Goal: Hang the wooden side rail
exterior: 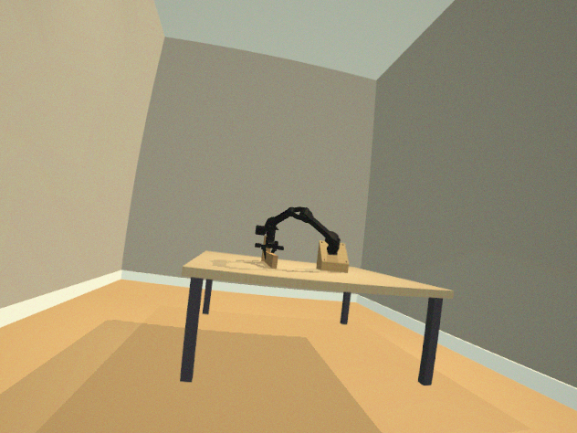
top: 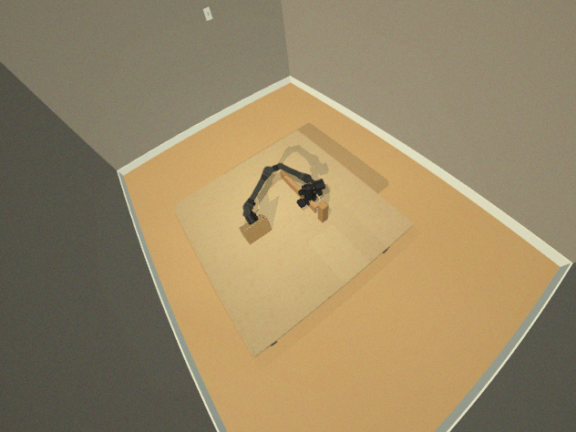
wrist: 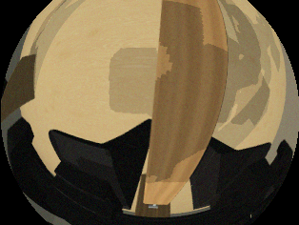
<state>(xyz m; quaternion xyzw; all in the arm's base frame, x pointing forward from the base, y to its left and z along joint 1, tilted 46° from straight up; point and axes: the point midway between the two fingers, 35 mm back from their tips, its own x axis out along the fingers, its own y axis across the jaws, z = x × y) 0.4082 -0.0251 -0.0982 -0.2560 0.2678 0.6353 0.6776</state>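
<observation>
Right now the headboard post is 14 cm to the right of my gripper tip and 6 cm above it.
</observation>
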